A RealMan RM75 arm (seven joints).
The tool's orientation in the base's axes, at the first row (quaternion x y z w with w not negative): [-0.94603 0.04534 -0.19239 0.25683]
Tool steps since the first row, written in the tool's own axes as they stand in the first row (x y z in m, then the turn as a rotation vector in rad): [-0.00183 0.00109 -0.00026 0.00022 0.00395 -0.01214]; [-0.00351 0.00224 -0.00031 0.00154 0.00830 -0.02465]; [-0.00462 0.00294 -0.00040 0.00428 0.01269 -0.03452]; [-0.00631 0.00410 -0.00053 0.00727 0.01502 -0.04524]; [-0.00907 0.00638 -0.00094 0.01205 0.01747 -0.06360]
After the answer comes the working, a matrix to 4 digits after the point.
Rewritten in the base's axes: [-0.00177 -0.00073 -0.00097 -0.00445 -0.00914 0.00773]; [-0.00333 -0.00143 -0.00208 -0.00802 -0.01900 0.01592]; [-0.00438 -0.00187 -0.00274 -0.00926 -0.02793 0.02248]; [-0.00597 -0.00263 -0.00379 -0.01062 -0.03551 0.03084]; [-0.00864 -0.00428 -0.00556 -0.01330 -0.04711 0.04581]
The tool's axes in the first row as the columns of a matrix, in the base's axes (rounded; the answer above uses it unrounded):
[0.9219 0.0130 0.3873]
[-0.1846 -0.8640 0.4685]
[0.3407 -0.5034 -0.7940]

